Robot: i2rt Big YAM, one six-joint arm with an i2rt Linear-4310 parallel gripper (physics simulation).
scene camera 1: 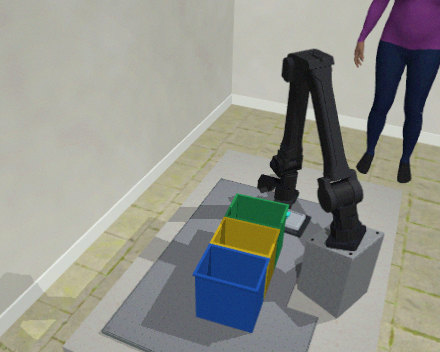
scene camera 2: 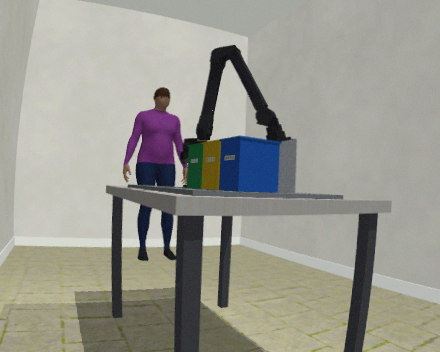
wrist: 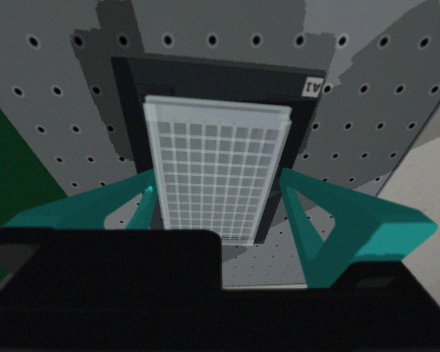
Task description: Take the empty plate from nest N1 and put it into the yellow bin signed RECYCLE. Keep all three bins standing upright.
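Pixels of known places: gripper, fingertip midpoint: [wrist: 219, 175]; arm's base at its link origin: [scene camera 1: 346, 238].
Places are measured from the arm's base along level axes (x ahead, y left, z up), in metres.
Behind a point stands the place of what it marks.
Observation:
A clear plate [scene camera 1: 296, 220] {z -0.192, x 0.224, y -0.233 m} [wrist: 217, 150] {z -0.189, x 0.304, y -0.233 m} with a grid of wells sits in a dark nest [wrist: 215, 75] {z -0.203, x 0.343, y -0.228 m} marked A1, upside down in the wrist view. My gripper [wrist: 219, 175] {z -0.200, x 0.277, y -0.237 m} is open, its teal fingers on either side of the plate's long sides, with nothing held. In scene camera 1 the green bin partly hides the fingers. The yellow bin [scene camera 1: 250, 236] {z -0.084, x 0.279, y 0.045 m} [scene camera 2: 211, 172] {z -0.152, x 0.350, y 0.130 m} stands upright between the green bin [scene camera 1: 259, 210] {z -0.080, x 0.310, y -0.083 m} [scene camera 2: 195, 172] {z -0.151, x 0.374, y 0.002 m} and the blue bin [scene camera 1: 227, 300] {z -0.107, x 0.226, y 0.288 m} [scene camera 2: 257, 167] {z -0.133, x 0.244, y 0.291 m}, both upright too. Its small sign is too blurred to read.
The three bins stand close together in a row on the perforated grey board [scene camera 1: 130, 310] {z -0.215, x 0.495, y 0.386 m}. The green bin is nearest the nest and also shows at the wrist view's left edge. The grey arm pedestal [scene camera 1: 335, 275] {z -0.074, x -0.006, y 0.082 m} stands beside them. A person [scene camera 1: 410, 75] [scene camera 2: 159, 135] stands behind the table.

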